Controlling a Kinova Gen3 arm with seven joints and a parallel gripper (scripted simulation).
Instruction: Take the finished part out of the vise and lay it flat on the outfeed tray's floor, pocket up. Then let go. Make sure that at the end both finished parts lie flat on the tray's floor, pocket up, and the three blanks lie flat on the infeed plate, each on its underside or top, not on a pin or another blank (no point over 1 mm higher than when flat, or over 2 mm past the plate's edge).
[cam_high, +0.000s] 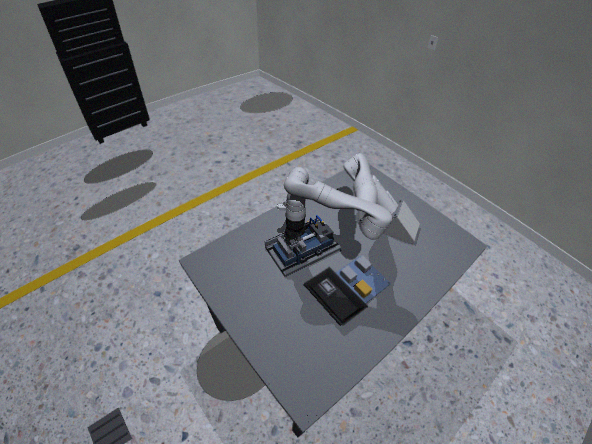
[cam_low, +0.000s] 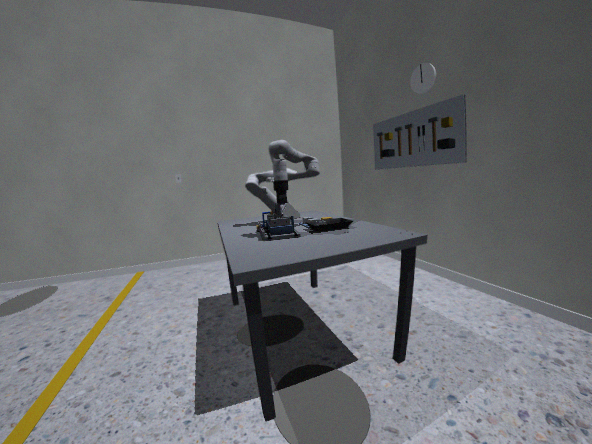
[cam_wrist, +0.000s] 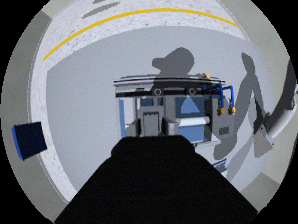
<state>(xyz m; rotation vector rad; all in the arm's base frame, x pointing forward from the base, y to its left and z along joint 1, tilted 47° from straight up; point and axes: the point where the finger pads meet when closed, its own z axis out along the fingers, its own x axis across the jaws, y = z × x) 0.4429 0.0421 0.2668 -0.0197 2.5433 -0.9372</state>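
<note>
The vise is 6 cm behind my hand, 1 cm to the left of it and 8 cm below it. Round my hand: yellow block: 11 cm behind, 35 cm to the left, 10 cm below.
</note>
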